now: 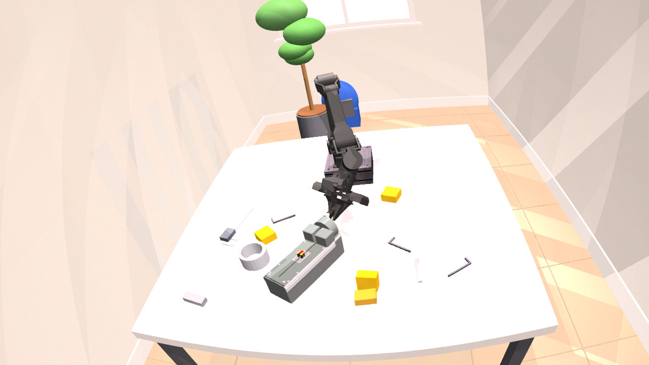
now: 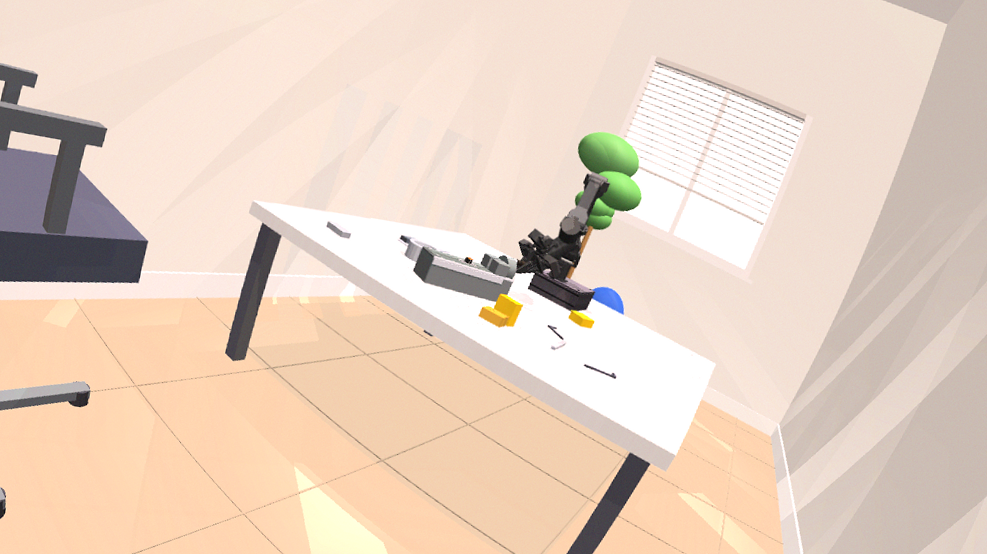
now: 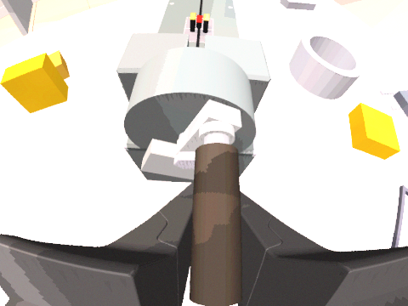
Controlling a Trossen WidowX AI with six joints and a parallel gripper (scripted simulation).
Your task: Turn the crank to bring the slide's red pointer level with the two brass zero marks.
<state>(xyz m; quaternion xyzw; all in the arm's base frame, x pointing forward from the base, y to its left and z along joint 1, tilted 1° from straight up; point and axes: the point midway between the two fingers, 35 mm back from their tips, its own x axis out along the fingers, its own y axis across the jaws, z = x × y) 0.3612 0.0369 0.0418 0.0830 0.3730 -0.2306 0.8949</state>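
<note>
The brown crank handle lies 30 mm above my gripper tip, 10 mm to the left of it and 10 mm behind it. From my gripper tip the other things lie so: red pointer 150 mm ahead, 60 mm to the right, 10 mm below.
</note>
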